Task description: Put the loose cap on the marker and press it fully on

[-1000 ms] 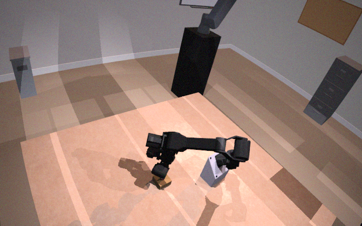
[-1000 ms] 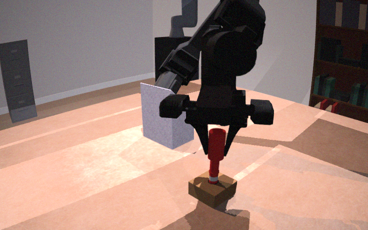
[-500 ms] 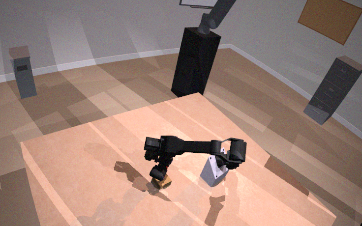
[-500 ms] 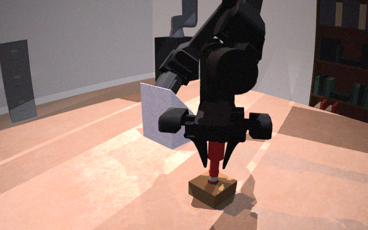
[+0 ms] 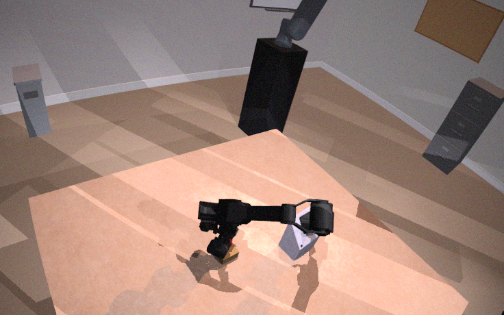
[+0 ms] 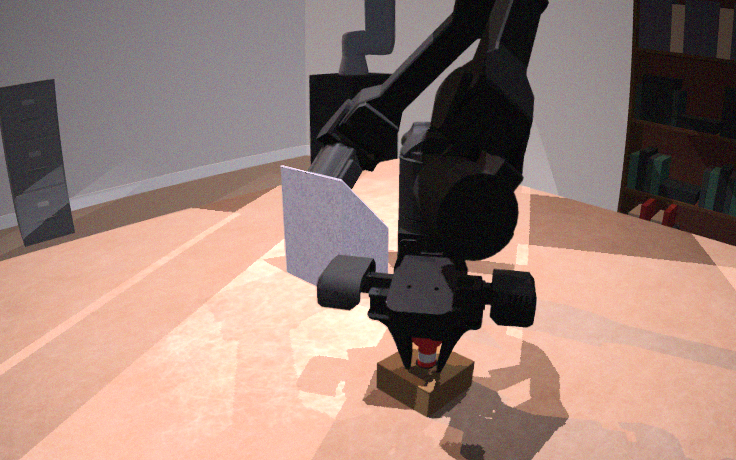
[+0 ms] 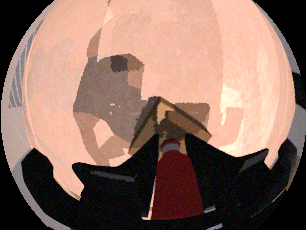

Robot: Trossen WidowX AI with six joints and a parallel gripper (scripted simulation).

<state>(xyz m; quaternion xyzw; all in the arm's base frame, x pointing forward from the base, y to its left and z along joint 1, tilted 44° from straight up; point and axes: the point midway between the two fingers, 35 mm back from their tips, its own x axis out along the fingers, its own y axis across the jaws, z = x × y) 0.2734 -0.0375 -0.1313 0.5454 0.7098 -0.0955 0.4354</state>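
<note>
Right now my gripper tip is 50 mm below the red cap and 10 mm to the right of it.
</note>
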